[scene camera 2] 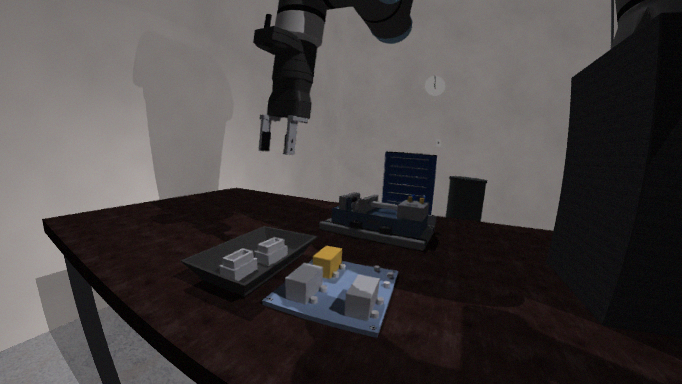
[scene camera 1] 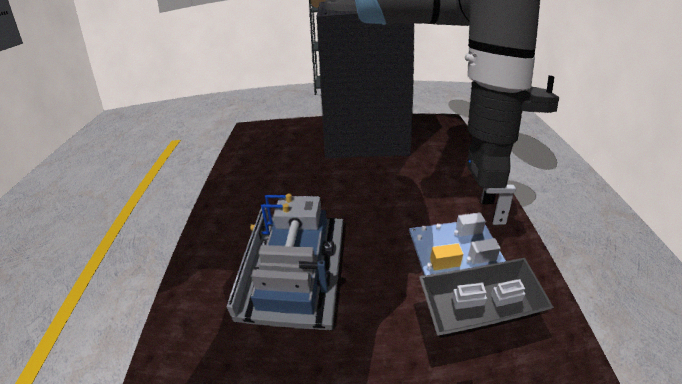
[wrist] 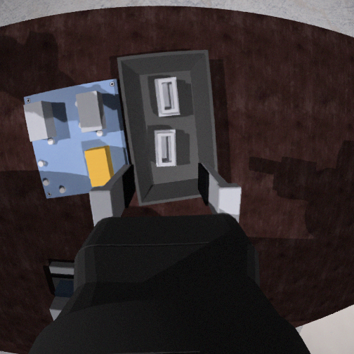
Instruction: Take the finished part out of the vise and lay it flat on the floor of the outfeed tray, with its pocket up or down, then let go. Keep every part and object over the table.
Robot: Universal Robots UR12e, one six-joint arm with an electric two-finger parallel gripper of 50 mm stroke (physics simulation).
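Seen in the pictures: gripper, fingertip midpoint: [scene camera 2: 276, 152] [scene camera 1: 492, 212]; arm's base, origin of the base link: [scene camera 2: 670, 55].
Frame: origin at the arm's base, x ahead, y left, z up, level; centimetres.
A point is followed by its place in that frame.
Note:
Two light grey finished parts with stepped sides lie flat, pocket up, on the floor of the dark grey outfeed tray [scene camera 1: 442, 306] {x 67.9, y 23.8, z -44.2 cm} [scene camera 2: 296, 239] {x 67.0, y 21.2, z -42.4 cm} [wrist: 133, 100]. One part [scene camera 1: 470, 301] {x 68.0, y 28.9, z -42.3 cm} [scene camera 2: 271, 254] {x 64.5, y 30.6, z -42.3 cm} [wrist: 159, 145] is nearer the vise; the other part [scene camera 1: 509, 297] {x 67.0, y 37.0, z -42.2 cm} [scene camera 2: 239, 269] {x 63.3, y 38.5, z -42.3 cm} [wrist: 160, 95] is farther from it. They stand apart from each other. The vise [scene camera 1: 282, 301] {x 73.3, y -4.6, z -39.9 cm} [scene camera 2: 382, 221] {x 57.2, y -1.0, z -40.8 cm} [wrist: 63, 288] shows no part between its jaws in scene camera 1. My gripper [scene camera 1: 494, 212] {x 65.0, y 29.1, z -23.8 cm} [scene camera 2: 277, 151] {x 65.0, y 29.1, z -23.8 cm} [wrist: 165, 176] is open and empty, high above the table, clear of both parts.
A blue plate [scene camera 1: 432, 233] {x 46.5, y 22.0, z -44.6 cm} [scene camera 2: 345, 276] {x 51.8, y 24.6, z -44.6 cm} [wrist: 60, 150] beside the tray bears two grey blocks [scene camera 1: 470, 225] {x 46.6, y 30.6, z -41.6 cm} [scene camera 2: 362, 300] {x 43.4, y 33.8, z -41.6 cm} [wrist: 90, 111] and a yellow block [scene camera 1: 446, 256] {x 57.5, y 24.3, z -41.1 cm} [scene camera 2: 327, 262] {x 54.0, y 27.3, z -41.6 cm} [wrist: 99, 166]. A tall dark pedestal [scene camera 1: 367, 90] {x 12.2, y 3.6, z -23.8 cm} [scene camera 2: 610, 175] {x 11.2, y 8.9, z -22.9 cm} stands at the table's back.

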